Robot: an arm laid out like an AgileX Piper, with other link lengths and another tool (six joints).
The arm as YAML. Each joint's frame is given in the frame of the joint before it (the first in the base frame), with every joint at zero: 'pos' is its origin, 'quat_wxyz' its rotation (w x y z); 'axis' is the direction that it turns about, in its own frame. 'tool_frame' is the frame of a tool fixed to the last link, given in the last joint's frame.
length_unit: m
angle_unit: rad
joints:
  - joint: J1
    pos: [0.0, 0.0, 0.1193]
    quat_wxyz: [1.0, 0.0, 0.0, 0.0]
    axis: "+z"
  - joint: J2
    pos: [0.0, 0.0, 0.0]
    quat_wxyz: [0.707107, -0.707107, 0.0, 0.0]
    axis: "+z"
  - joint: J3
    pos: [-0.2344, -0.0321, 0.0]
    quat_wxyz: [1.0, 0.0, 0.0, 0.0]
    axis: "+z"
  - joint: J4
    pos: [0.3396, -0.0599, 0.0]
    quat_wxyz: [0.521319, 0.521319, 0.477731, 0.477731]
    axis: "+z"
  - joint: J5
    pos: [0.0, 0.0, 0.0]
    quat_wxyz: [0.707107, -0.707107, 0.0, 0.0]
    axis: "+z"
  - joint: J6
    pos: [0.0, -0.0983, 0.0]
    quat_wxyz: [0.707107, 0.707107, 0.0, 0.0]
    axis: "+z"
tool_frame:
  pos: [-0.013, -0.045, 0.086]
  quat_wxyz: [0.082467, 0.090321, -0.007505, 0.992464]
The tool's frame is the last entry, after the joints.
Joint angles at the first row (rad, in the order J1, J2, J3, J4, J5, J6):
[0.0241 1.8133 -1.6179 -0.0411 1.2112 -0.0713]
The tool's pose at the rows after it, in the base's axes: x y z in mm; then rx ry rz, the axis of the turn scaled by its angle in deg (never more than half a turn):
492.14 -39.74 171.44 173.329 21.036 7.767
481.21 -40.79 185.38 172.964 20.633 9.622
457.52 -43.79 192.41 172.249 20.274 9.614
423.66 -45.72 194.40 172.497 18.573 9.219
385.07 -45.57 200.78 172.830 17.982 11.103
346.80 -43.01 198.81 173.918 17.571 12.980
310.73 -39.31 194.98 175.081 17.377 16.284
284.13 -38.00 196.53 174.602 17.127 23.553
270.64 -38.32 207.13 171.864 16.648 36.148
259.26 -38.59 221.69 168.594 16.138 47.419
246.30 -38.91 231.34 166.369 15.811 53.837
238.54 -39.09 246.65 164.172 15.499 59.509
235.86 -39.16 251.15 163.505 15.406 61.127
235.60 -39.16 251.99 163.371 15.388 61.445
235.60 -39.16 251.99 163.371 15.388 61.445
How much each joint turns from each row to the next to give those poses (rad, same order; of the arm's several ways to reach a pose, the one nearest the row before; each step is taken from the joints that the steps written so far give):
[0.0000 -0.0274 0.0033 -0.0029 0.0012 0.0201]
[0.0000 -0.0643 0.0423 -0.0043 0.0001 0.0038]
[0.0000 -0.1036 0.1022 -0.0143 -0.0001 0.0050]
[0.0000 -0.1372 0.1412 -0.0048 0.0009 0.0211]
[0.0000 -0.1761 0.1554 0.0071 0.0000 0.0055]
[0.0000 -0.1772 0.1571 0.0213 0.0010 0.0029]
[0.0000 -0.1873 0.1519 0.0273 0.0009 0.0000]
[0.0000 -0.1902 0.1315 0.0117 -0.0229 0.0000]
[0.0000 -0.1824 0.1065 0.0000 -0.0704 0.0000]
[0.0000 -0.1570 0.0723 0.0000 -0.0487 0.0000]
[0.0000 -0.1216 0.0461 0.0000 -0.0019 0.0000]
[0.0000 -0.0700 0.0048 0.0000 -0.0043 0.0001]
[0.0000 -0.0211 0.0010 0.0000 0.0000 -0.0001]
[0.0001 -0.0028 0.0000 -0.0001 -0.0011 0.0001]
[0.0000 0.0000 0.0000 0.0000 0.0000 0.0000]

